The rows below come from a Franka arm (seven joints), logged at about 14 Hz.
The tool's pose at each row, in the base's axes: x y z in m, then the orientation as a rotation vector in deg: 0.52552 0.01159 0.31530 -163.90 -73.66 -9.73; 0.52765 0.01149 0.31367 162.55 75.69 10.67; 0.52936 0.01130 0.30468 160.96 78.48 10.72; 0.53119 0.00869 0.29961 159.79 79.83 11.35; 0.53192 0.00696 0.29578 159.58 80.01 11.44; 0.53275 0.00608 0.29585 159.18 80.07 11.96; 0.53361 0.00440 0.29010 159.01 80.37 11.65
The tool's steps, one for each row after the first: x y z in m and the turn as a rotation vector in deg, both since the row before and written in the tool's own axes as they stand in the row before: 0.00117 0.00158 0.00183 -0.56 0.42 -1.56; 0.00000 0.00092 0.00911 -0.12 0.00 -2.05; -0.00145 0.00273 0.00513 -0.50 0.23 -1.13; -0.00135 0.00134 0.00382 -0.11 0.02 -0.17; -0.00020 0.00119 0.00000 -0.41 0.18 -0.16; -0.00146 0.00122 0.00574 0.07 -0.18 -0.23
